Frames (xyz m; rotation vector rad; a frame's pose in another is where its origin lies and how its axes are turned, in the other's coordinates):
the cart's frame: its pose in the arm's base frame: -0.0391 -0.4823 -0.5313 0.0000 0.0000 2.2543
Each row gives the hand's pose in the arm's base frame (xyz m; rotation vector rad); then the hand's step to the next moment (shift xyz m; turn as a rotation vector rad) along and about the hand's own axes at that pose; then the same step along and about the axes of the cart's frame.
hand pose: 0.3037 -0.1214 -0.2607 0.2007 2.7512 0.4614
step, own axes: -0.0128 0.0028 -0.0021 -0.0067 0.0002 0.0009
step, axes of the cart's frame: -0.0076 -0.0086 0.0068 -0.0048 -0.0046 0.0013
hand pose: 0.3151 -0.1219 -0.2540 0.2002 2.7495 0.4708
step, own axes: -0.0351 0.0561 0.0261 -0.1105 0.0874 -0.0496
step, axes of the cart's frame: 0.0121 -0.0697 0.0071 -0.0229 -0.1003 0.1083
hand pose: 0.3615 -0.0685 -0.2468 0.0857 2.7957 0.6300
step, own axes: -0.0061 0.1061 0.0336 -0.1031 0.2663 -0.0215
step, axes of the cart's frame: 0.0751 -0.0804 0.0179 0.1119 -0.2104 0.1587
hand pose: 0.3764 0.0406 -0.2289 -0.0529 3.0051 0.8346
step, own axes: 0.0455 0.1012 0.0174 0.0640 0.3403 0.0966
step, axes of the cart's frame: 0.1042 -0.0215 0.0358 0.3112 -0.1556 0.0906
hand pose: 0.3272 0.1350 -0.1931 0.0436 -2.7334 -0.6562
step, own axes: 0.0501 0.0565 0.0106 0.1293 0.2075 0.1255
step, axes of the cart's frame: 0.0691 0.0059 0.0318 0.2724 -0.0244 0.0271
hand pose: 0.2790 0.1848 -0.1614 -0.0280 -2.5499 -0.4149
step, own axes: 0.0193 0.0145 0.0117 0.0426 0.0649 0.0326
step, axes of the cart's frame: 0.0257 0.0061 0.0049 0.0825 -0.0075 0.0149
